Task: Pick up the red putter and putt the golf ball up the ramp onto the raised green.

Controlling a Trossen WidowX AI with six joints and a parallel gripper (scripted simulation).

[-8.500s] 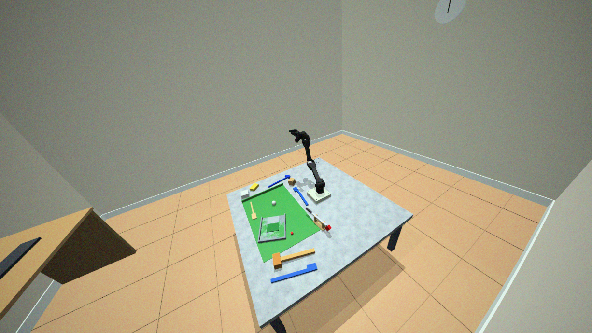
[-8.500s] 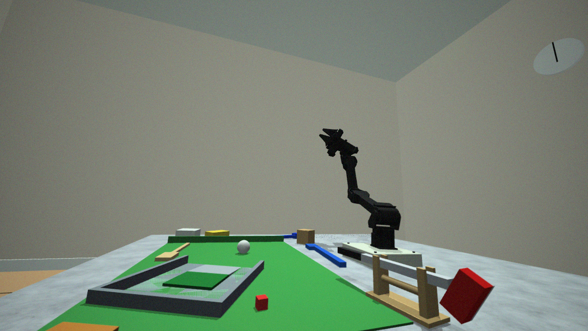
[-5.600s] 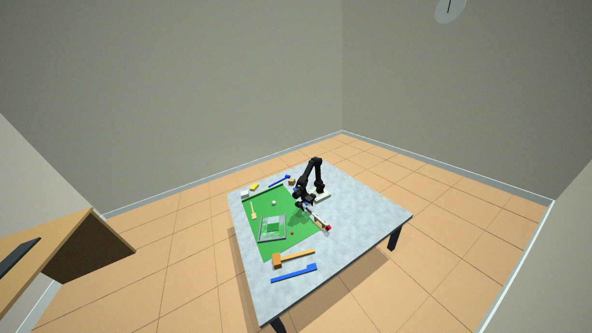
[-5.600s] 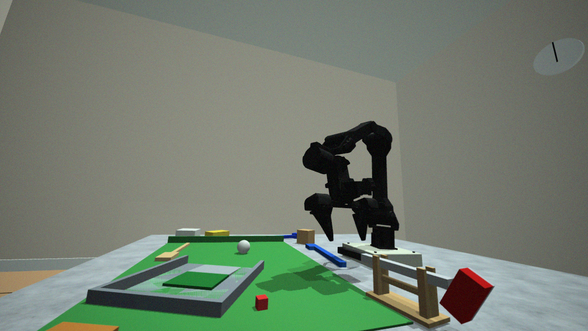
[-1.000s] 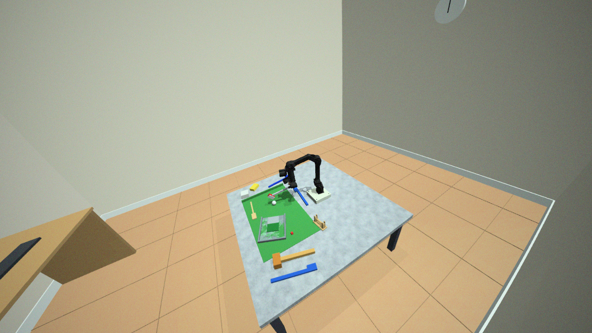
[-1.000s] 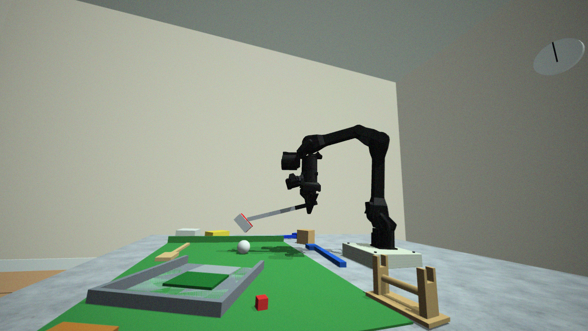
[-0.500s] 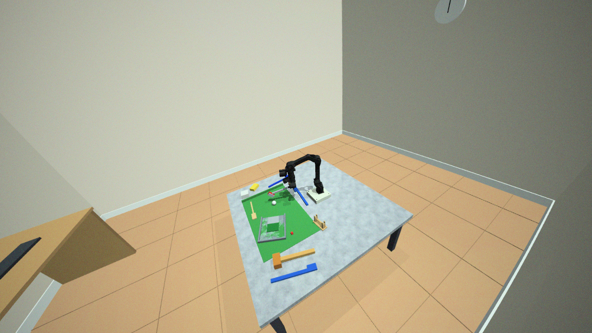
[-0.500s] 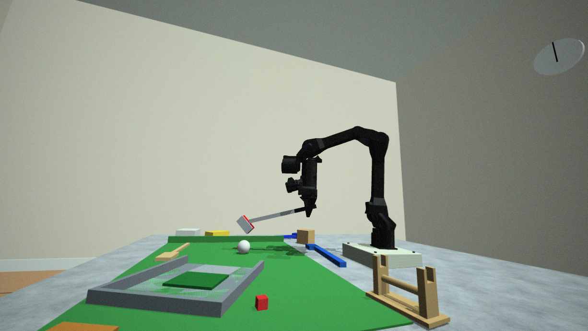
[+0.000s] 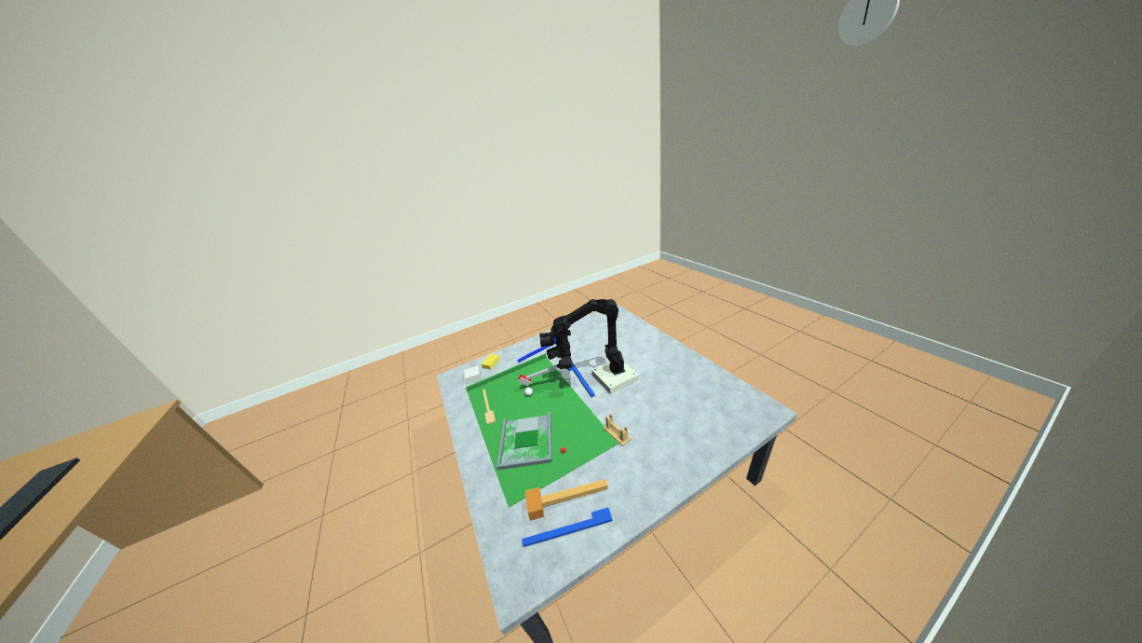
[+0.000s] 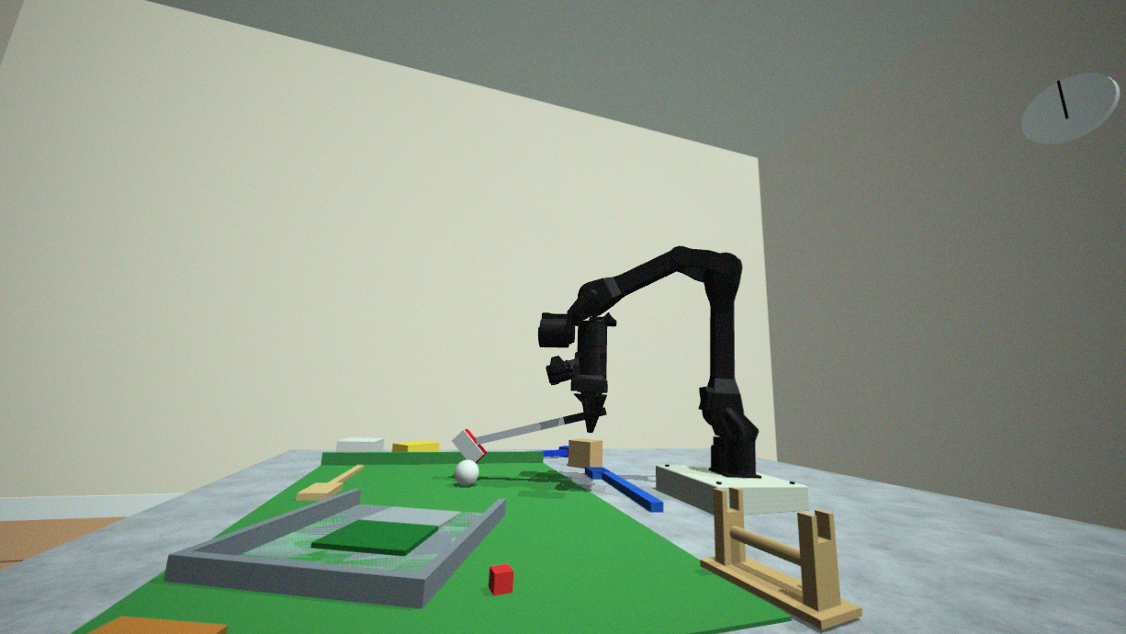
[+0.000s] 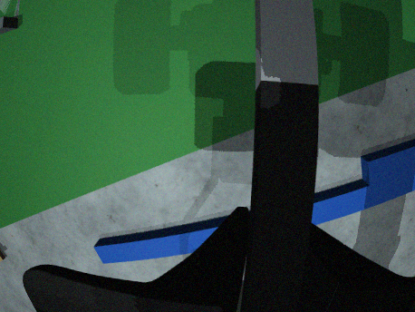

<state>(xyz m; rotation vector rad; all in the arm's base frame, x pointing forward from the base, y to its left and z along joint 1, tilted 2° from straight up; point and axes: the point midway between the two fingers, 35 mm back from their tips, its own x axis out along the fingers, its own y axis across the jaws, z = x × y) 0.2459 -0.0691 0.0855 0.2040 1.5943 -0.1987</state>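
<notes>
The red putter lies 120 mm ahead of my gripper tip and 30 mm to the right of it. Round my gripper tip: white golf ball: 220 mm ahead, 70 mm below, 10 mm to the right; tan block: 240 mm to the right, 70 mm below, 40 mm behind; green mat: 230 mm ahead, 120 mm to the left, 100 mm below.
</notes>
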